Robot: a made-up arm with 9 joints. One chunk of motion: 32 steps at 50 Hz.
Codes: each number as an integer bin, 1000 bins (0 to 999) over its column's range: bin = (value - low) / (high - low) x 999, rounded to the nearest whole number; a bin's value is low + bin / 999 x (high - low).
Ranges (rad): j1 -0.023..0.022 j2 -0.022..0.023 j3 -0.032..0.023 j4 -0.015..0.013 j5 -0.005..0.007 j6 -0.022..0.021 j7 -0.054..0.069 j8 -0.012..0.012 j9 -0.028..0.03
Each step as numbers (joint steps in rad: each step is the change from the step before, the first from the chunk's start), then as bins.
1 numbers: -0.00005 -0.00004 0.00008 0.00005 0.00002 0.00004 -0.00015 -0.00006 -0.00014
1 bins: 509 488 583 537 418 512 437 497 480
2 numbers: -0.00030 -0.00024 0.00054 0.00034 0.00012 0.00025 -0.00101 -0.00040 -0.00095
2 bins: 504 483 591 547 426 517 430 483 466
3 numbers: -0.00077 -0.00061 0.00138 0.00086 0.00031 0.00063 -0.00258 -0.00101 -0.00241
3 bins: 494 475 606 566 442 526 418 457 441
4 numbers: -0.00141 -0.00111 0.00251 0.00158 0.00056 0.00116 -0.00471 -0.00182 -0.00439
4 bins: 479 464 627 592 463 538 400 424 407
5 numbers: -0.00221 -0.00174 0.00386 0.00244 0.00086 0.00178 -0.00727 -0.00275 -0.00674
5 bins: 462 450 651 622 488 552 380 385 366
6 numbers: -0.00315 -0.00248 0.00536 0.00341 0.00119 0.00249 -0.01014 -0.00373 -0.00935
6 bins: 441 433 679 657 515 569 356 344 321
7 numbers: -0.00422 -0.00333 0.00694 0.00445 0.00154 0.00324 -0.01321 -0.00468 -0.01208
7 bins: 417 414 707 694 544 586 331 305 274
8 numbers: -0.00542 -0.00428 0.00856 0.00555 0.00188 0.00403 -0.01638 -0.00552 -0.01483
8 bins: 390 393 737 733 573 605 306 270 227
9 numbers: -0.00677 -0.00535 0.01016 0.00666 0.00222 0.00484 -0.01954 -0.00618 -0.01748
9 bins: 360 370 766 773 601 624 280 242 181
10 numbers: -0.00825 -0.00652 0.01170 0.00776 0.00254 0.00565 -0.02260 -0.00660 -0.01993
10 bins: 327 344 794 812 628 642 255 225 139
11 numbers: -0.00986 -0.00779 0.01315 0.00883 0.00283 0.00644 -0.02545 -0.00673 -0.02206
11 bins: 292 315 820 850 652 661 232 219 102
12 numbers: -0.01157 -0.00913 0.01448 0.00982 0.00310 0.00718 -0.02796 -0.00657 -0.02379
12 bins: 254 286 844 886 674 678 211 226 73
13 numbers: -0.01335 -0.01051 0.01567 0.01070 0.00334 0.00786 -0.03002 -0.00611 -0.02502
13 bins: 214 255 866 917 694 694 195 245 51
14 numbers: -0.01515 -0.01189 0.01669 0.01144 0.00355 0.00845 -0.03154 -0.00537 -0.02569
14 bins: 174 224 884 943 712 707 182 276 40
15 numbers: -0.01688 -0.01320 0.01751 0.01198 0.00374 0.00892 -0.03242 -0.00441 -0.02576
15 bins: 136 195 899 963 728 718 175 316 39
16 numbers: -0.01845 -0.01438 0.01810 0.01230 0.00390 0.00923 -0.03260 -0.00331 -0.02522
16 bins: 101 169 910 974 741 726 174 362 48
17 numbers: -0.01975 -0.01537 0.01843 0.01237 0.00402 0.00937 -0.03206 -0.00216 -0.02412
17 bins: 72 147 916 977 751 729 178 410 67
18 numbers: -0.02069 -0.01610 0.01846 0.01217 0.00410 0.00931 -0.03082 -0.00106 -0.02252
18 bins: 51 131 917 969 758 727 188 455 94
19 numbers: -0.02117 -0.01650 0.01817 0.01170 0.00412 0.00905 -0.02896 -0.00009 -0.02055
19 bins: 41 122 911 953 759 721 203 496 128
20 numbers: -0.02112 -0.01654 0.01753 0.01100 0.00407 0.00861 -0.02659 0.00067 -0.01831
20 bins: 42 121 900 928 755 711 223 527 167
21 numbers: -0.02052 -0.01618 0.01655 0.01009 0.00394 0.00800 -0.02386 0.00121 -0.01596
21 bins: 55 129 882 895 744 697 245 550 207
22 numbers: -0.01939 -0.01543 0.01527 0.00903 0.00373 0.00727 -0.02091 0.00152 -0.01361
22 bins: 80 146 859 857 727 680 269 563 248
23 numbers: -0.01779 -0.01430 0.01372 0.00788 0.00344 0.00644 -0.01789 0.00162 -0.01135
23 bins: 116 171 830 816 703 661 293 567 287
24 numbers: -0.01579 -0.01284 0.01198 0.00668 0.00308 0.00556 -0.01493 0.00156 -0.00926
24 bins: 160 203 799 774 673 640 317 564 323
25 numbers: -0.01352 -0.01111 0.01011 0.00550 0.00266 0.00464 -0.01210 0.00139 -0.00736
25 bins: 210 242 765 731 638 619 340 557 356
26 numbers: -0.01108 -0.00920 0.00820 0.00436 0.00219 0.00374 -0.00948 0.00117 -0.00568
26 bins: 265 284 730 691 599 598 362 548 384
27 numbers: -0.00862 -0.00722 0.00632 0.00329 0.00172 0.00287 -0.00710 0.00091 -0.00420
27 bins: 319 328 696 653 559 578 381 537 410
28 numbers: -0.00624 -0.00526 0.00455 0.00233 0.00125 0.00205 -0.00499 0.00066 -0.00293
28 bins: 372 372 664 618 520 559 398 527 432
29 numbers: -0.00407 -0.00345 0.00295 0.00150 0.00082 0.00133 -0.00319 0.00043 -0.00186
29 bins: 420 412 635 589 485 542 413 517 450
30 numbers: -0.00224 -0.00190 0.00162 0.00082 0.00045 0.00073 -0.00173 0.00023 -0.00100
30 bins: 461 446 611 564 454 528 425 509 465
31 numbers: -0.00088 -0.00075 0.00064 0.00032 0.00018 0.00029 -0.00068 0.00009 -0.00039
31 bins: 491 472 593 547 431 518 433 503 476
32 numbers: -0.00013 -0.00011 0.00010 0.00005 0.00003 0.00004 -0.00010 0.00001 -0.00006
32 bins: 508 486 583 537 419 512 438 500 481
